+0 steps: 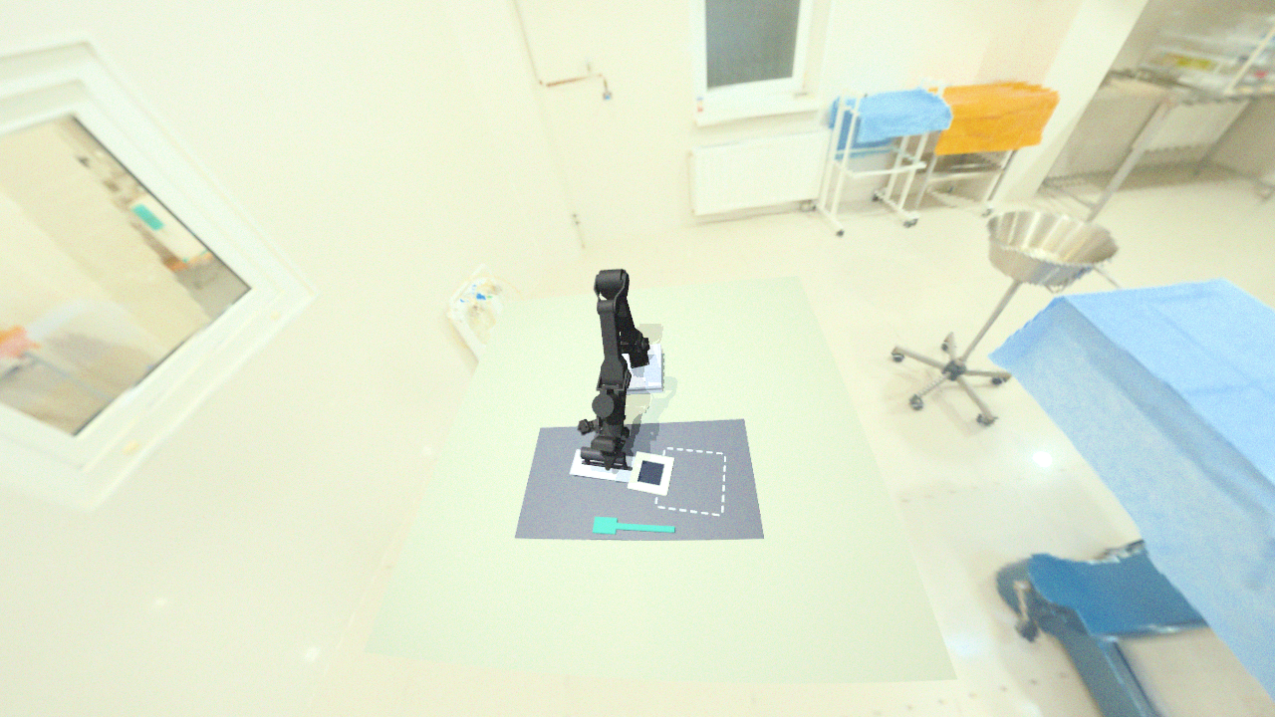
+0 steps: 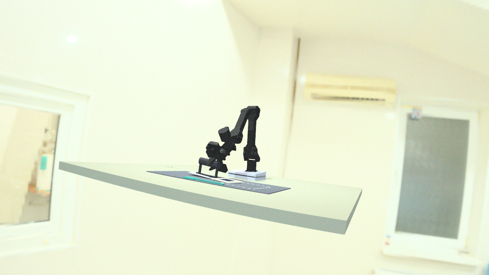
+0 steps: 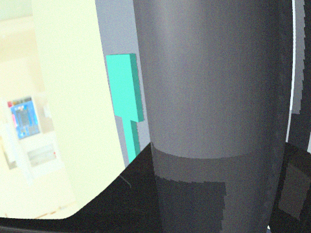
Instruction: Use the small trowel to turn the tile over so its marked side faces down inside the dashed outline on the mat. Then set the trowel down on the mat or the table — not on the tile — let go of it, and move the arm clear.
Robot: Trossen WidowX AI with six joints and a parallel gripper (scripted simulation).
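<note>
My gripper tip is 7 cm to the right of the grey mat, 7 cm above it and 1 cm short of it. From my gripper tip the other things lie so: white tile: 11 cm to the left, 5 cm below, 1 cm ahead; then trowel: 2 cm behind, 1 cm to the left, 1 cm below; then teal flat tool: 14 cm ahead, 5 cm below, 2 cm to the left.
</note>
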